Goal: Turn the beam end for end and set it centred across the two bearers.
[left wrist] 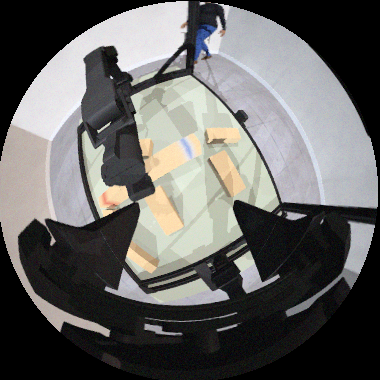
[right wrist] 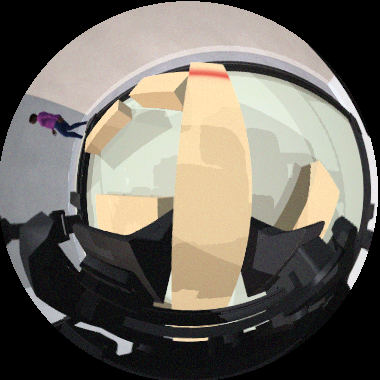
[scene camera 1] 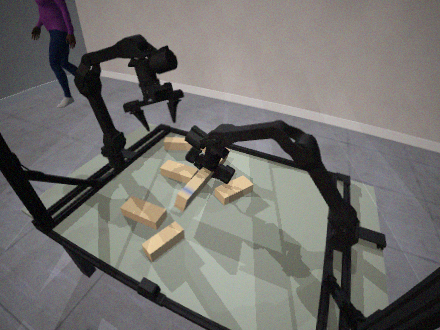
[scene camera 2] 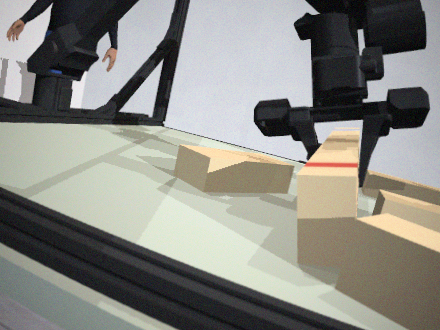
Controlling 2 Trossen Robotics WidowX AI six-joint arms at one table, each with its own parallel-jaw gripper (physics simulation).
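Observation:
A long pale wooden beam [scene camera 1: 196, 188] [scene camera 2: 327, 195] [left wrist: 170, 159] [right wrist: 212, 150] has a red band near one end and a blue band near the other. In scene camera 1 its blue end points to the front. My right gripper [scene camera 1: 210, 162] [scene camera 2: 337, 155] [right wrist: 203, 210] is shut on the beam between its ends, from above. The beam's height over the table is hard to judge. My left gripper [scene camera 1: 161, 126] [left wrist: 186, 205] is open and high above the back left of the table in scene camera 1. I cannot tell which shorter blocks are the two bearers.
Several shorter wooden blocks lie about the beam: one [scene camera 1: 234, 190] [scene camera 2: 245, 172] [right wrist: 320, 195] to its right in scene camera 1, others [scene camera 1: 143, 212] [scene camera 1: 163, 241] at front left, and others [scene camera 1: 172, 171] [scene camera 1: 175, 144] behind. Another block [scene camera 2: 405, 260] [right wrist: 157, 92] lies by the red end.

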